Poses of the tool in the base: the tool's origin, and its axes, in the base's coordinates. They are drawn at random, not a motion.
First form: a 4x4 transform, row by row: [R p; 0 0 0 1], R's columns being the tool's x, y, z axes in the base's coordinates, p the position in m. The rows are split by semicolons.
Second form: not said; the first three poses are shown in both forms.
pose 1, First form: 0.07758 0.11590 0.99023 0.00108; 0.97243 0.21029 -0.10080 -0.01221; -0.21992 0.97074 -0.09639 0.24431; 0 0 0 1
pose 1, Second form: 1.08 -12.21 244.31 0.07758 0.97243 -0.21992 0.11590 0.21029 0.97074
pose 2, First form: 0.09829 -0.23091 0.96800 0.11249; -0.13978 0.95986 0.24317 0.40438; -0.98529 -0.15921 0.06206 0.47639; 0 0 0 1
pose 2, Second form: 112.49 404.38 476.39 0.09829 -0.13978 -0.98529 -0.23091 0.95986 -0.15921
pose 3, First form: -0.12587 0.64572 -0.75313 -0.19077; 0.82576 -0.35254 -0.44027 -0.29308; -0.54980 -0.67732 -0.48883 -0.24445; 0 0 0 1
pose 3, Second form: -190.77 -293.08 -244.45 -0.12587 0.82576 -0.54980 0.64572 -0.35254 -0.67732
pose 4, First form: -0.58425 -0.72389 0.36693 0.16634; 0.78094 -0.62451 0.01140 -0.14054; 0.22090 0.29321 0.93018 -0.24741; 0 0 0 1
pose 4, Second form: 166.34 -140.54 -247.41 -0.58425 0.78094 0.22090 -0.72389 -0.62451 0.29321
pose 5, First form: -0.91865 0.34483 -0.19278 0.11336; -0.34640 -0.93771 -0.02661 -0.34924; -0.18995 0.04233 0.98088 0.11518; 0 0 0 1
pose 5, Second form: 113.36 -349.24 115.18 -0.91865 -0.34640 -0.18995 0.34483 -0.93771 0.04233
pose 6, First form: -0.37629 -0.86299 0.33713 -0.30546; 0.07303 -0.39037 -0.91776 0.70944; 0.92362 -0.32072 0.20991 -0.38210; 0 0 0 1
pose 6, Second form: -305.46 709.44 -382.10 -0.37629 0.07303 0.92362 -0.86299 -0.39037 -0.32072
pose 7, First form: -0.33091 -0.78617 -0.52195 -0.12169; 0.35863 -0.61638 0.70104 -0.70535; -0.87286 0.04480 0.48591 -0.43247; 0 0 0 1
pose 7, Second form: -121.69 -705.35 -432.47 -0.33091 0.35863 -0.87286 -0.78617 -0.61638 0.04480
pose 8, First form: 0.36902 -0.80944 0.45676 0.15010; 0.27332 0.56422 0.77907 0.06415; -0.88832 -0.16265 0.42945 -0.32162; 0 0 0 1
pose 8, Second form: 150.10 64.15 -321.62 0.36902 0.27332 -0.88832 -0.80944 0.56422 -0.16265
